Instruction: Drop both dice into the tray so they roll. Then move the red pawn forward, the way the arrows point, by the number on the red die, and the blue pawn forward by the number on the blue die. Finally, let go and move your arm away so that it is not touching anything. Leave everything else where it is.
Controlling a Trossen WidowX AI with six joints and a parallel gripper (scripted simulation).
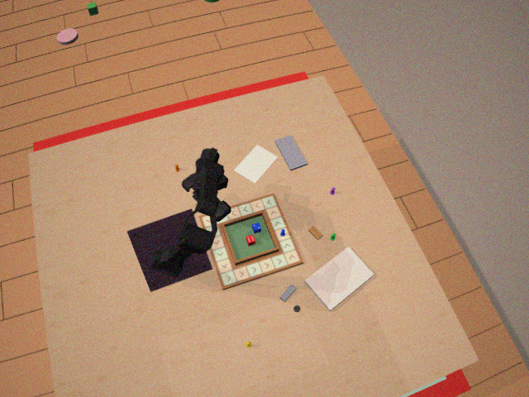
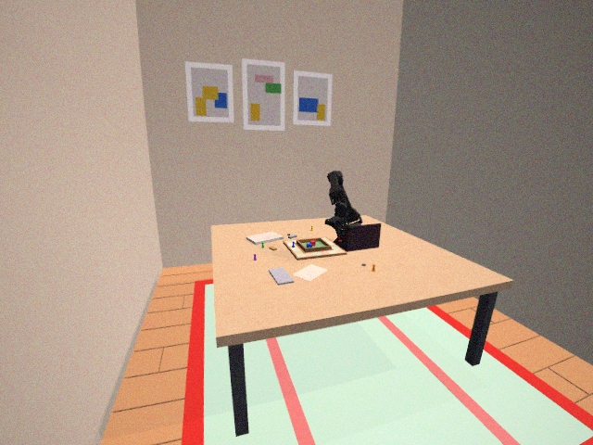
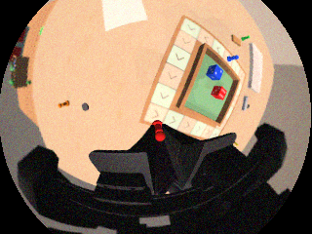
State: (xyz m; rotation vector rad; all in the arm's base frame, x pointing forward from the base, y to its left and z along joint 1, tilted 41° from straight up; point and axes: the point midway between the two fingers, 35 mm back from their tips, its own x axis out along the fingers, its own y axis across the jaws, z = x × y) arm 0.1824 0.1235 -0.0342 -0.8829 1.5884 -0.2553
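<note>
Right now the blue pawn is 220 mm ahead of my gripper tip, 150 mm to the right of it and 60 mm below it. The rest, counted from my gripper tip: red pawn: 10 mm above; orange pawn: 60 mm behind, 250 mm to the left, 70 mm below; green tray: 100 mm ahead, 120 mm to the right, 80 mm below.
</note>
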